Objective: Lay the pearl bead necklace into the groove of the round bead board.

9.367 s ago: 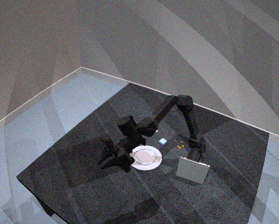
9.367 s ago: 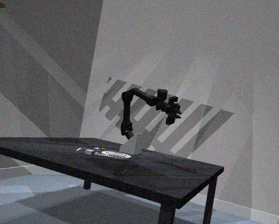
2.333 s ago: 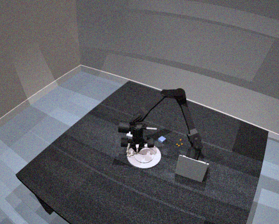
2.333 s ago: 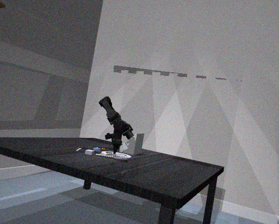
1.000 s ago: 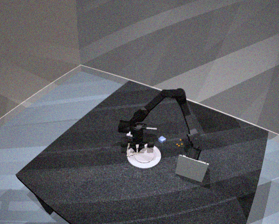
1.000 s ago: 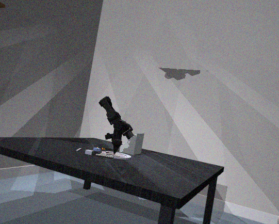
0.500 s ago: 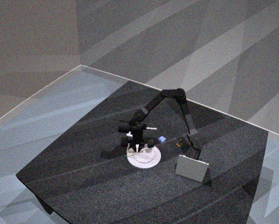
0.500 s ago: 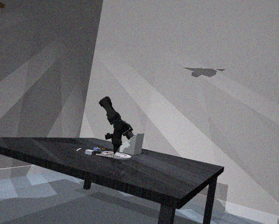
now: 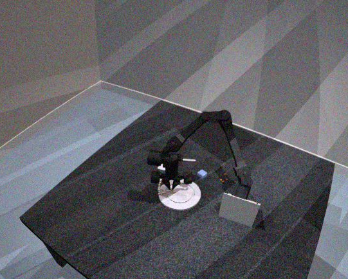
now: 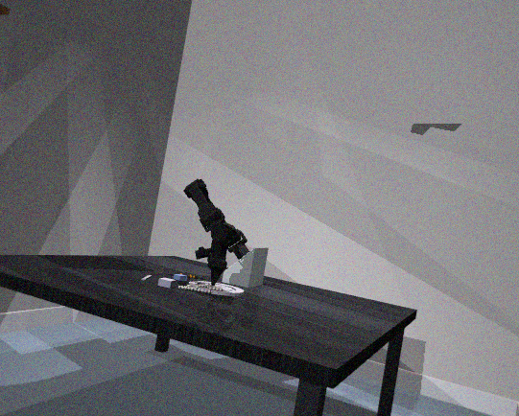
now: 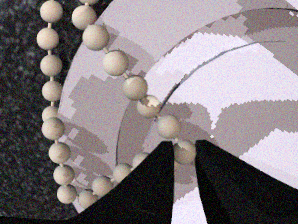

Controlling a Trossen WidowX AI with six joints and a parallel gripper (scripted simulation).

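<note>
Right now the round white bead board is 4 cm behind my gripper tip, 1 cm to the right of it and 1 cm below it. Also, from my gripper tip: small white block: 12 cm ahead, 11 cm to the right, 1 cm below; then small blue cube: 6 cm behind, 18 cm to the right, 1 cm below; then thin white stick: 7 cm ahead, 23 cm to the right, 2 cm below.
</note>
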